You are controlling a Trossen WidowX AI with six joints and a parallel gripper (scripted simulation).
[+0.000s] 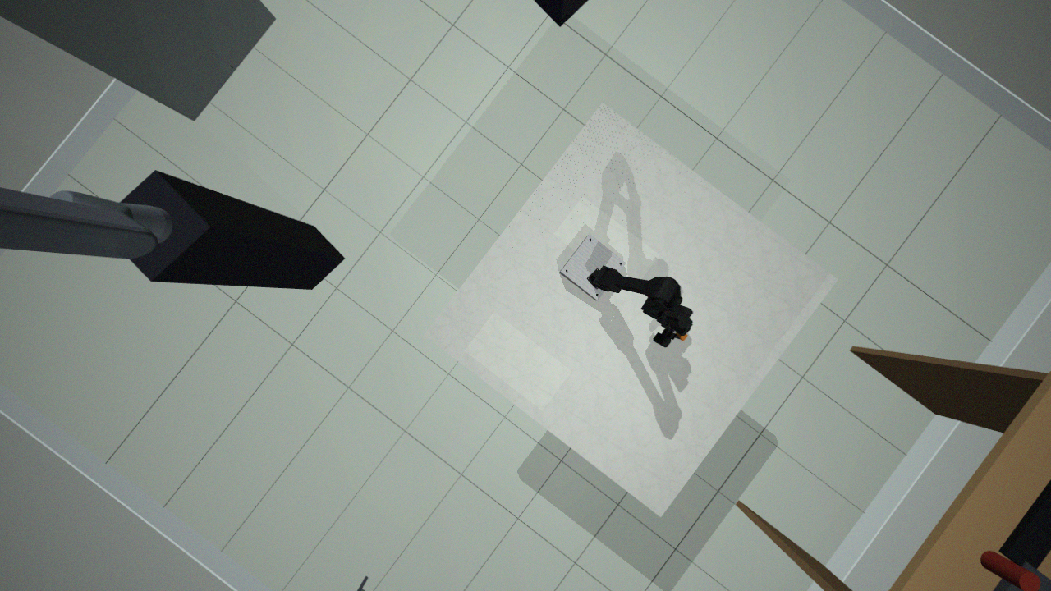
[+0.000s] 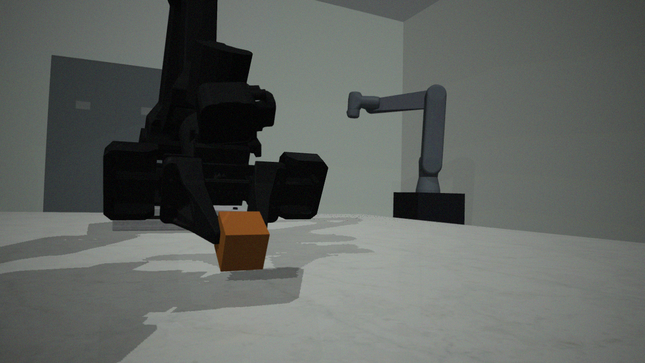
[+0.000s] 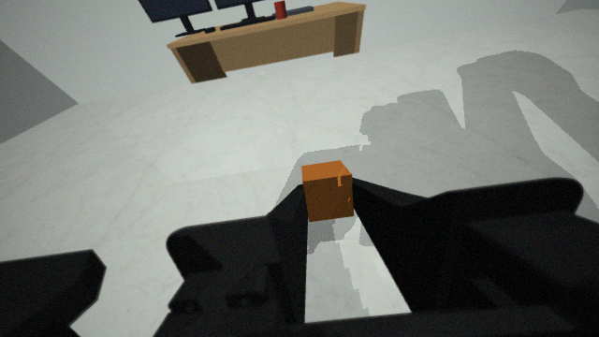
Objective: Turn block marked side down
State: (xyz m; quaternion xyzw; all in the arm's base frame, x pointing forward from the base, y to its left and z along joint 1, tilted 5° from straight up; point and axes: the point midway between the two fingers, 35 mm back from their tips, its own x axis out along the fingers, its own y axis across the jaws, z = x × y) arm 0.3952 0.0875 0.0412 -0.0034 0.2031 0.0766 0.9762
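Right now the orange block is 1 cm below my gripper tip.
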